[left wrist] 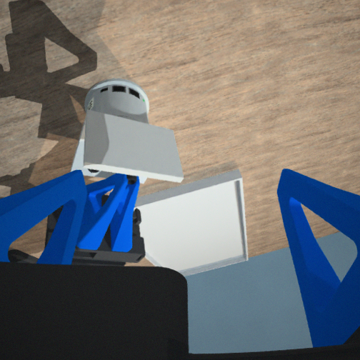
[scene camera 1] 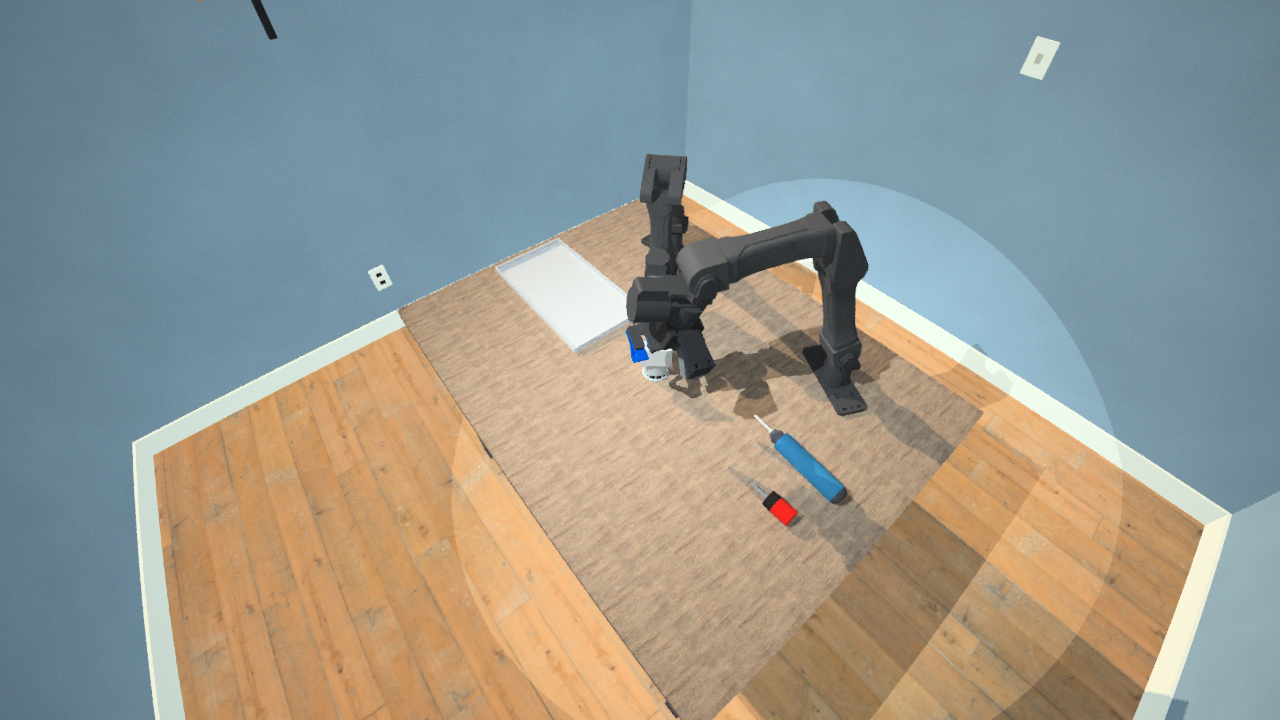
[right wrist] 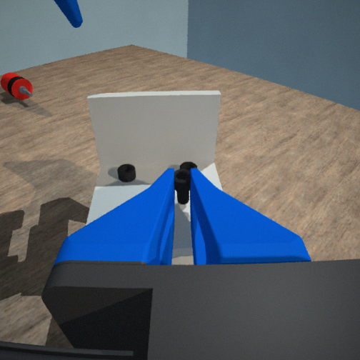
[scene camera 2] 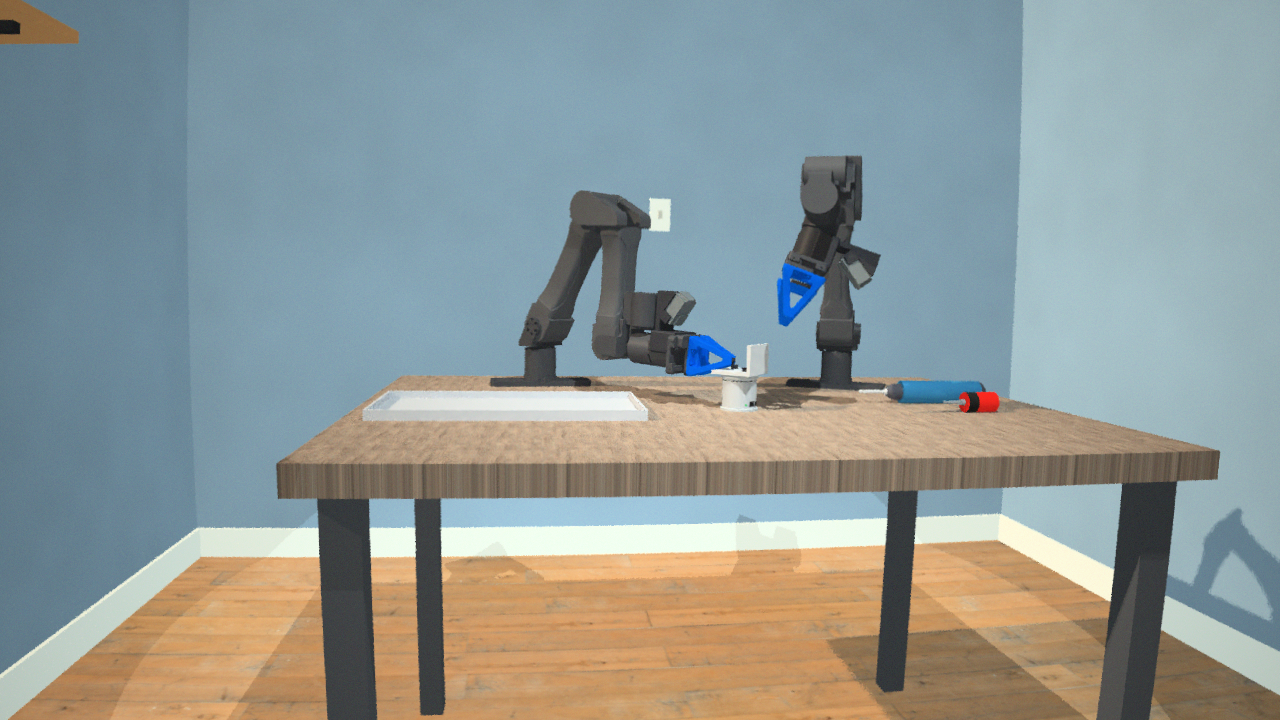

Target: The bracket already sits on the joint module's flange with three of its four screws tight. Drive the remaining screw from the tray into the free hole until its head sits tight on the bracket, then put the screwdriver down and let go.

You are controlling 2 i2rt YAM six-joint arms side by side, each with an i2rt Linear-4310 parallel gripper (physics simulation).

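Pixels of known places: left gripper, between the fingertips: (scene camera 1: 654,354) (scene camera 2: 785,321); right gripper, between the fingertips: (scene camera 2: 733,360); left arm's base, origin of its link: (scene camera 1: 832,379) (scene camera 2: 835,387); right arm's base, origin of its link: (scene camera 2: 540,384).
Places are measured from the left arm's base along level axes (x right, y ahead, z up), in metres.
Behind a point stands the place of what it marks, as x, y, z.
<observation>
The white L-shaped bracket (scene camera 1: 659,356) @(0.081, 0.397, 0.093) (scene camera 2: 757,360) @(0.085, 0.412, 0.085) (left wrist: 135,145) (right wrist: 155,130) sits on the joint module (scene camera 1: 656,376) @(0.088, 0.402, 0.016) (scene camera 2: 739,392) @(0.110, 0.424, 0.032) (left wrist: 120,102). Two black screw heads (right wrist: 126,172) (right wrist: 188,166) show on its base beside the upright wall. My right gripper (scene camera 2: 732,360) @(0.126, 0.407, 0.082) (right wrist: 181,179) is shut on a black screw (right wrist: 183,187), shank down, low over the bracket's base; whether its tip touches is unclear. The fingers hide part of the base. My left gripper (scene camera 2: 783,322) @(0.040, 0.418, 0.150) (left wrist: 181,180) is open and empty, above and right of the bracket in scene camera 2. A blue screwdriver (scene camera 1: 808,466) @(-0.213, 0.170, 0.038) (scene camera 2: 939,391) @(-0.206, 0.183, 0.024) and a red one (scene camera 1: 780,507) @(-0.277, 0.254, 0.033) (scene camera 2: 980,402) @(-0.273, 0.268, 0.019) (right wrist: 17,86) lie on the table.
The white tray (scene camera 1: 568,291) @(0.444, 0.566, 0.004) (scene camera 2: 505,414) @(0.405, 0.671, 0.010) (left wrist: 200,230) lies left of the joint module in scene camera 2. No screw can be made out in it. The left arm reaches over the module in scene camera 1 and partly hides the right arm.
</observation>
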